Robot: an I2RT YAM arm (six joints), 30 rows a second.
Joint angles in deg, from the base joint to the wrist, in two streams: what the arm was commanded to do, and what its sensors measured. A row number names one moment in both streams.
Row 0, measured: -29.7, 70.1, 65.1, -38.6, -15.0, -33.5
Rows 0 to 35, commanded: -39.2, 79.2, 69.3, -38.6, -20.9, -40.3; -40.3, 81.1, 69.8, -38.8, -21.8, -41.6; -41.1, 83.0, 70.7, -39.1, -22.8, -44.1; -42.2, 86.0, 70.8, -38.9, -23.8, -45.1; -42.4, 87.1, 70.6, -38.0, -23.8, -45.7; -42.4, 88.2, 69.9, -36.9, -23.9, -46.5; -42.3, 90.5, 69.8, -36.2, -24.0, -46.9; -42.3, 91.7, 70.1, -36.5, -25.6, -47.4; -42.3, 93.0, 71.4, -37.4, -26.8, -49.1; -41.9, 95.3, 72.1, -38.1, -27.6, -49.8; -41.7, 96.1, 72.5, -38.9, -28.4, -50.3; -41.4, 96.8, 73.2, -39.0, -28.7, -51.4; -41.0, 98.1, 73.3, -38.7, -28.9, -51.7; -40.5, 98.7, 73.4, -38.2, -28.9, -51.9; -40.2, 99.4, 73.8, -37.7, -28.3, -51.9; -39.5, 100.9, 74.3, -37.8, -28.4, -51.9; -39.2, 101.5, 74.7, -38.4, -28.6, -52.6; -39.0, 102.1, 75.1, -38.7, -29.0, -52.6; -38.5, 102.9, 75.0, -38.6, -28.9, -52.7; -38.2, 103.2, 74.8, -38.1, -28.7, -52.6; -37.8, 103.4, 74.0, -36.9, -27.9, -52.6; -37.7, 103.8, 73.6, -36.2, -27.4, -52.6; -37.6, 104.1, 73.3, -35.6, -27.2, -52.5; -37.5, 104.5, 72.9, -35.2, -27.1, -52.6; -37.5, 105.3, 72.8, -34.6, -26.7, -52.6; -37.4, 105.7, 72.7, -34.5, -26.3, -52.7; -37.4, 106.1, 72.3, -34.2, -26.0, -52.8; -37.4, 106.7, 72.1, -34.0, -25.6, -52.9; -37.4, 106.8, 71.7, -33.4, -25.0, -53.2; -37.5, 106.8, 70.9, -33.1, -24.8, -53.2; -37.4, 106.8, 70.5, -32.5, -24.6, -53.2; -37.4, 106.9, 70.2, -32.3, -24.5, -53.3; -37.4, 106.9, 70.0, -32.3, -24.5, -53.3; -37.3, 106.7, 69.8, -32.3, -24.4, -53.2; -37.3, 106.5, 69.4, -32.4, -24.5, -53.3; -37.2, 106.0, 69.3, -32.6, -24.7, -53.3
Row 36, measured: -37.5, 106.5, 69.8, -33.4, -24.8, -52.3
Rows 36 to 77, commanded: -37.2, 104.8, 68.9, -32.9, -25.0, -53.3; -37.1, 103.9, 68.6, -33.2, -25.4, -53.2; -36.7, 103.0, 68.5, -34.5, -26.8, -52.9; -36.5, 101.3, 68.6, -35.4, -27.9, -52.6; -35.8, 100.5, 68.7, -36.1, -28.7, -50.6; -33.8, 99.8, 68.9, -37.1, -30.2, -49.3; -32.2, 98.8, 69.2, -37.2, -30.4, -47.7; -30.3, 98.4, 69.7, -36.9, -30.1, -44.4; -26.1, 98.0, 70.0, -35.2, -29.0, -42.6; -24.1, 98.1, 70.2, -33.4, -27.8, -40.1; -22.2, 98.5, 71.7, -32.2, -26.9, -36.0; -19.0, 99.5, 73.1, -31.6, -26.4, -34.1; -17.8, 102.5, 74.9, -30.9, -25.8, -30.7; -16.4, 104.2, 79.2, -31.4, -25.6, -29.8; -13.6, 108.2, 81.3, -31.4, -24.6, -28.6; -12.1, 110.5, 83.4, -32.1, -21.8, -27.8; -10.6, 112.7, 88.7, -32.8, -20.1, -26.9; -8.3, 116.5, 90.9, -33.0, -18.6, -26.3; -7.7, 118.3, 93.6, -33.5, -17.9, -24.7; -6.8, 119.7, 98.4, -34.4, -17.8, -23.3; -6.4, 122.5, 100.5, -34.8, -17.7, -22.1; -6.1, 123.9, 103.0, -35.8, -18.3, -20.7; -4.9, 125.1, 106.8, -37.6, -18.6, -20.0; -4.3, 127.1, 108.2, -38.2, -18.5, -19.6; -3.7, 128.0, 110.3, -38.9, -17.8, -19.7; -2.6, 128.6, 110.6, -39.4, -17.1, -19.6; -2.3, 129.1, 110.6, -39.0, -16.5, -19.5; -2.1, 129.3, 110.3, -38.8, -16.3, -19.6; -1.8, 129.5, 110.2, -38.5, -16.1, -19.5; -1.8, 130.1, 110.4, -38.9, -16.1, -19.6; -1.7, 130.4, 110.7, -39.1, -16.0, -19.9; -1.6, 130.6, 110.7, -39.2, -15.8, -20.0; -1.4, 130.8, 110.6, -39.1, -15.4, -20.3; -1.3, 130.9, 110.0, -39.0, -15.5, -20.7; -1.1, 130.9, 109.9, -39.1, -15.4, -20.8; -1.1, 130.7, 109.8, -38.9, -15.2, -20.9; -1.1, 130.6, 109.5, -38.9, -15.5, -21.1; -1.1, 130.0, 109.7, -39.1, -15.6, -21.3; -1.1, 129.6, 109.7, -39.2, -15.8, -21.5; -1.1, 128.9, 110.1, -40.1, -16.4, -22.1; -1.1, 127.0, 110.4, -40.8, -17.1, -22.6; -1.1, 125.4, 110.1, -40.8, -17.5, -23.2
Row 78, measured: -1.2, 129.6, 109.0, -39.2, -16.4, -21.5
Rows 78 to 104, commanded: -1.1, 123.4, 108.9, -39.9, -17.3, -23.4; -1.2, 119.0, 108.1, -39.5, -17.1, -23.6; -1.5, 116.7, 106.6, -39.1, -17.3, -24.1; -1.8, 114.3, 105.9, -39.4, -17.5, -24.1; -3.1, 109.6, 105.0, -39.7, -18.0, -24.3; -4.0, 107.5, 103.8, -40.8, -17.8, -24.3; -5.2, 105.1, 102.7, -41.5, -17.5, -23.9; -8.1, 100.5, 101.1, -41.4, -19.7, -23.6; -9.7, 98.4, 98.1, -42.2, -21.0, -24.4; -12.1, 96.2, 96.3, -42.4, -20.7, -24.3; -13.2, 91.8, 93.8, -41.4, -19.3, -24.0; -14.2, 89.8, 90.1, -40.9, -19.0, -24.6; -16.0, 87.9, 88.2, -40.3, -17.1, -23.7; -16.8, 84.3, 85.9, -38.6, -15.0, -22.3; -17.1, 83.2, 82.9, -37.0, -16.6, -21.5; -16.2, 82.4, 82.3, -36.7, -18.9, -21.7; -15.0, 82.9, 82.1, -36.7, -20.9, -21.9; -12.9, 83.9, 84.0, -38.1, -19.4, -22.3; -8.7, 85.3, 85.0, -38.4, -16.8, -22.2; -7.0, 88.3, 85.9, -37.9, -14.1, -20.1; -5.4, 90.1, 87.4, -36.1, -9.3, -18.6; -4.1, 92.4, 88.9, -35.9, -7.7, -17.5; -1.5, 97.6, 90.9, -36.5, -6.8, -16.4; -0.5, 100.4, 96.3, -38.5, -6.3, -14.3; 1.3, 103.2, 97.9, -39.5, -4.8, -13.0; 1.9, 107.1, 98.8, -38.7, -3.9, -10.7; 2.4, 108.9, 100.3, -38.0, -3.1, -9.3
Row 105, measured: 0.8, 104.4, 96.1, -37.8, -8.4, -15.7
